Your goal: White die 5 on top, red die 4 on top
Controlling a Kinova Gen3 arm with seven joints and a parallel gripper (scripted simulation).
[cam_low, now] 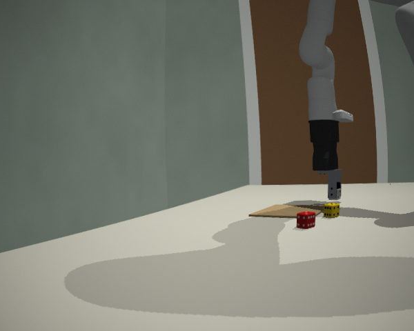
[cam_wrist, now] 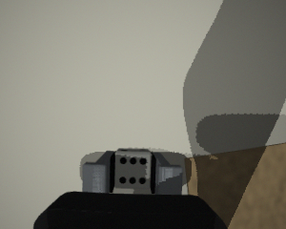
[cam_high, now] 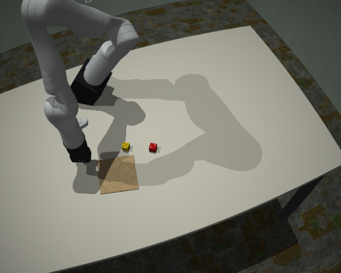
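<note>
Now: the red die 26 cm to the left of my hand, 3 cm ahead of it and 2 cm below it. Round my hand: white die 1 cm below; brown mat 10 cm to the left, 9 cm ahead, 3 cm below; yellow die 16 cm to the left, 2 cm below, 1 cm behind.
</note>
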